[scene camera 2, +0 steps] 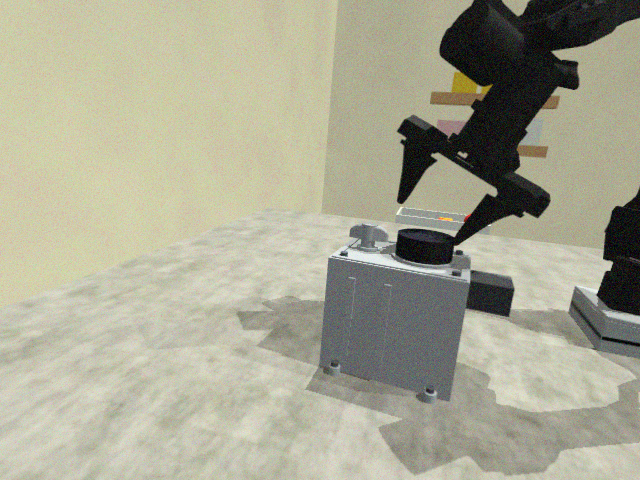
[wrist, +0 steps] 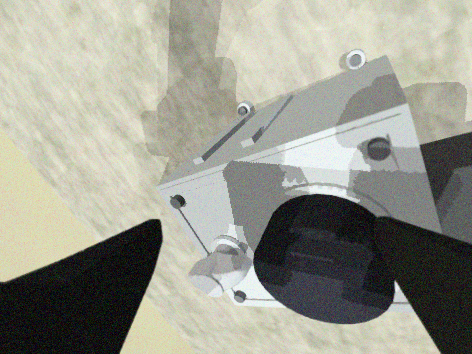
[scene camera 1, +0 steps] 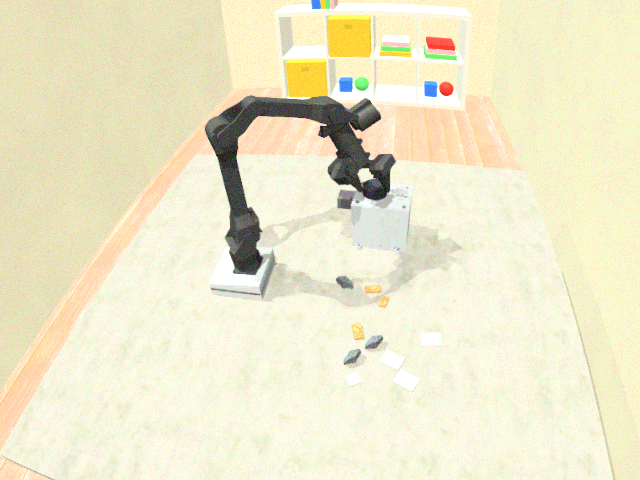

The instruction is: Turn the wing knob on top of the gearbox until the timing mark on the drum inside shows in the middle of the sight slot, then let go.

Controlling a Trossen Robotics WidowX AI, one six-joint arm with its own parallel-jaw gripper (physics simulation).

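Places are measured from the arm's base along level axes (x left, y back, z up), in metres.
Pixels of known places: gripper, between the fingertips: [scene camera 2: 425,222] [wrist: 267,228] [scene camera 1: 375,191]; arm's base, origin of its link: [scene camera 2: 627,307] [scene camera 1: 248,265].
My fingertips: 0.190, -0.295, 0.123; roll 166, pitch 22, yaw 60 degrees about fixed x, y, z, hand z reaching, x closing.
Note:
For each thing: its top centre in the pictures, then the offset to it from my fingertips, as dx, dy, dz. "*": a spot on its surface instead.
- light grey gearbox, centre of its top: [wrist: 315,293] [scene camera 2: 427,229] [scene camera 1: 374,183] +0.039, +0.006, +0.001
- round black cap, a spot on its surface: [wrist: 325,265] [scene camera 1: 371,187] * +0.030, +0.013, -0.007
- dark block, a spot on its surface: [scene camera 2: 491,293] * +0.063, +0.082, -0.055
The light grey gearbox [scene camera 1: 381,227] [scene camera 2: 395,325] [wrist: 200,197] stands upright on the mat. Its grey wing knob [scene camera 2: 368,236] [wrist: 222,270] is on top, beside a round black cap [scene camera 1: 374,190] [scene camera 2: 424,246] [wrist: 325,265]. My gripper [scene camera 1: 374,181] [scene camera 2: 428,222] [wrist: 267,228] is open, with nothing between its fingers. It is over the cap's side of the box, tilted. One fingertip is close by the cap's rim and overlaps it in the wrist view; the other is higher, out beyond the knob in the wrist view. The sight slot and timing mark cannot be made out.
A dark block [scene camera 1: 345,199] [scene camera 2: 491,293] sticks out from the gearbox's side towards the arm base [scene camera 1: 242,276]. Grey stones [scene camera 1: 344,282], orange pieces [scene camera 1: 372,289] and white cards [scene camera 1: 431,339] lie on the mat. A low tray [scene camera 2: 405,218] shows behind the gearbox.

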